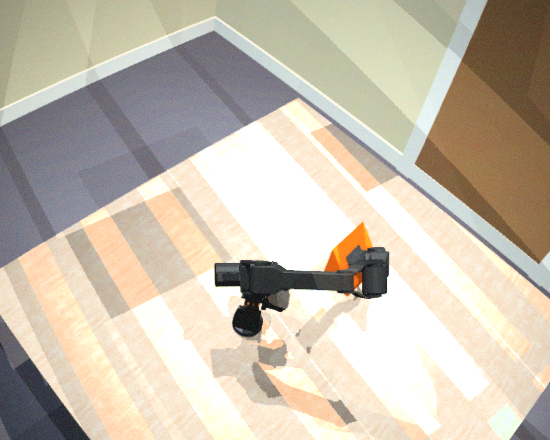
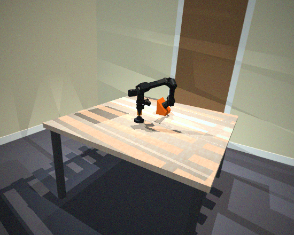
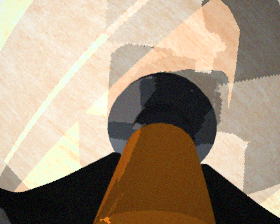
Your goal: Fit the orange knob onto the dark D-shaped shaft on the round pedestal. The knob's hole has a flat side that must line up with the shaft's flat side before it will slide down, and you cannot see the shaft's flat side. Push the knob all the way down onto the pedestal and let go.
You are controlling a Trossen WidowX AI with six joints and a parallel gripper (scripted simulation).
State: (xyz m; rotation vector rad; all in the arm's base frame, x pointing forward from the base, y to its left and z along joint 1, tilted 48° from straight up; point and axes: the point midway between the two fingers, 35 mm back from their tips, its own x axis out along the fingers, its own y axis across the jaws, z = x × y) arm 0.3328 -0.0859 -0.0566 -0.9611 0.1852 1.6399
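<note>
Now: gripper tip 2 cm below the orange knob. Also, from my gripper tip: dark round pedestal 4 cm below.
</note>
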